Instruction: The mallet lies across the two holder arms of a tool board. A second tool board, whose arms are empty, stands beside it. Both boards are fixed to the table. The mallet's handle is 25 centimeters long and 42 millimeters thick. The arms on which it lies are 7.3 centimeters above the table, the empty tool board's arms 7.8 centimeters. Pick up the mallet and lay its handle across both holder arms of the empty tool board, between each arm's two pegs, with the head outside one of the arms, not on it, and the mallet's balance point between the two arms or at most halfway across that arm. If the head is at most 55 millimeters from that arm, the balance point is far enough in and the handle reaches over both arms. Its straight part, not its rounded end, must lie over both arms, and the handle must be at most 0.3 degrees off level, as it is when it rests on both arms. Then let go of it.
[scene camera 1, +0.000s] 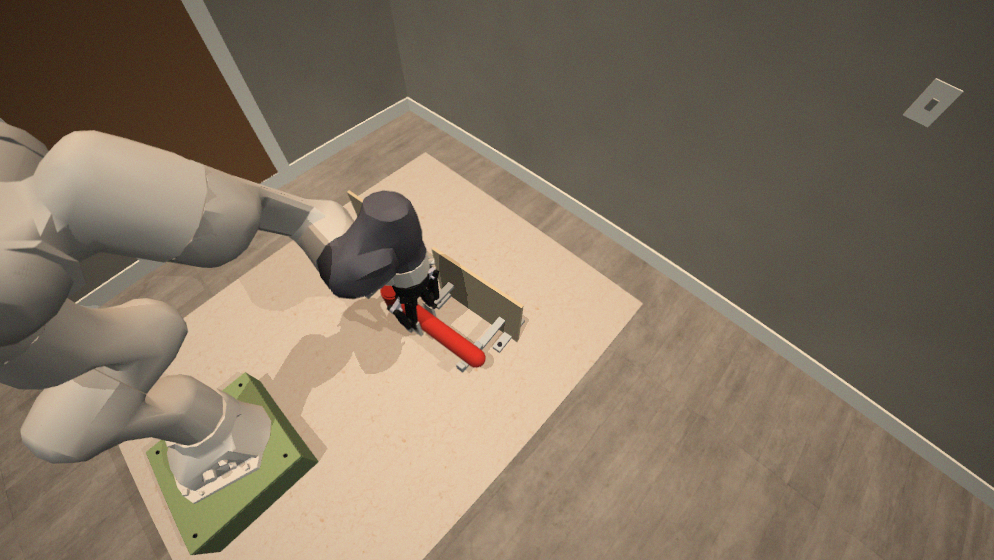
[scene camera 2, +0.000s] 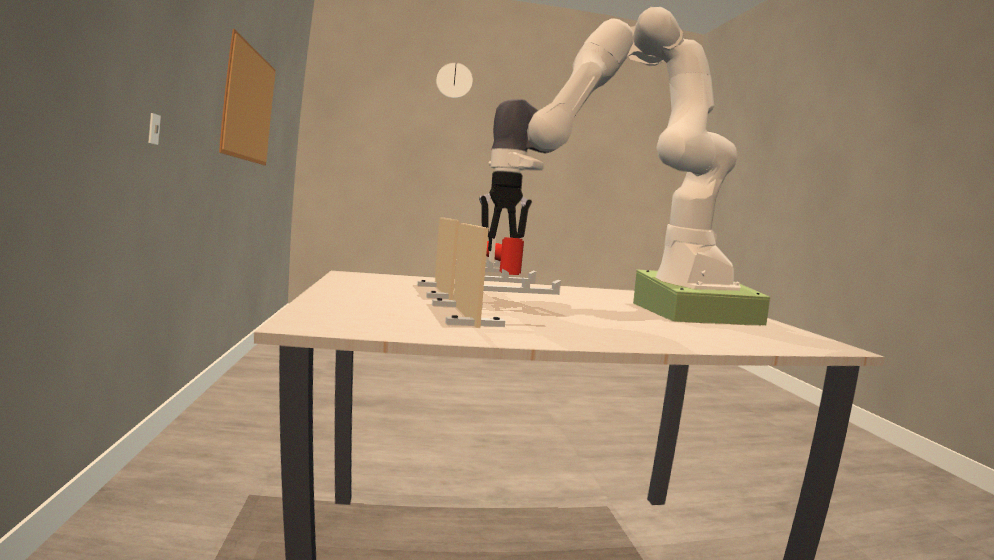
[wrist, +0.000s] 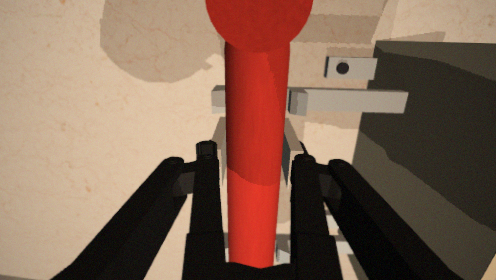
Scene:
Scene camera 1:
my gripper: 425, 324
mallet: 457, 344
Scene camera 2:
my gripper: 500, 265
mallet: 509, 253
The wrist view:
my gripper: 253, 132
mallet: 256, 77
tool board: 419, 141

